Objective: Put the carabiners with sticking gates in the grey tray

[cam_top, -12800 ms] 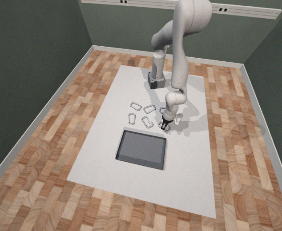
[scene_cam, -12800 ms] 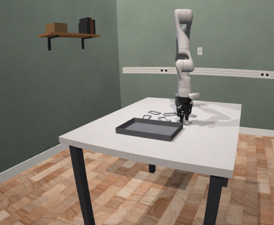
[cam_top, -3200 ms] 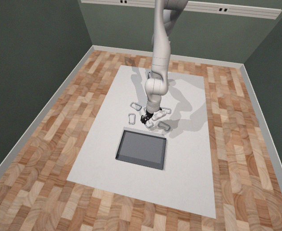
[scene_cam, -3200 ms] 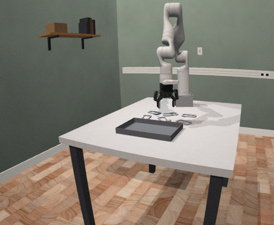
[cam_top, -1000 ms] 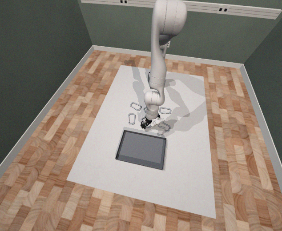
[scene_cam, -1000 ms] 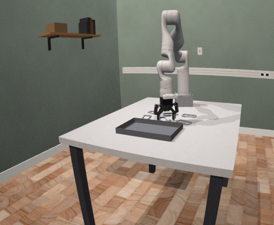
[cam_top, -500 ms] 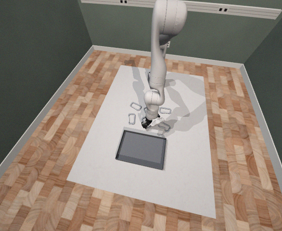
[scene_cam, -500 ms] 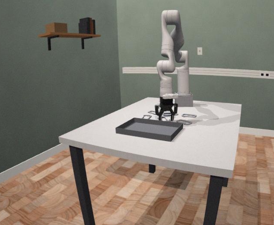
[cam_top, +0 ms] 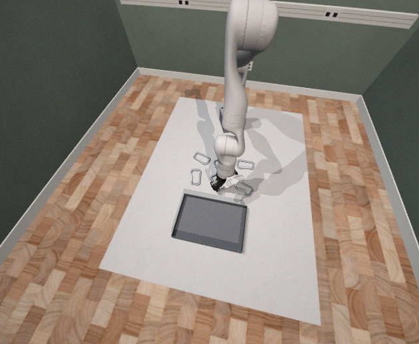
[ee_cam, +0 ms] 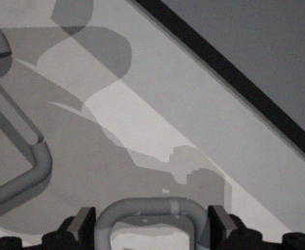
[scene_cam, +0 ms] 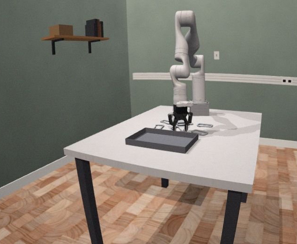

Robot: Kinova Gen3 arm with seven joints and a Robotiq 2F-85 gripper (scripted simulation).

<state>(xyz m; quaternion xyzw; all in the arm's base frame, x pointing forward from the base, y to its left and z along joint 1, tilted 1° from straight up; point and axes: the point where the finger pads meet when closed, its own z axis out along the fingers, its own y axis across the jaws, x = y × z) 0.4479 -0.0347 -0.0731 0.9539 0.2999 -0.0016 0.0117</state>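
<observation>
Right now my hand is 18 cm short of the grey tray, 5 cm to the left of it and 1 cm above it.
</observation>
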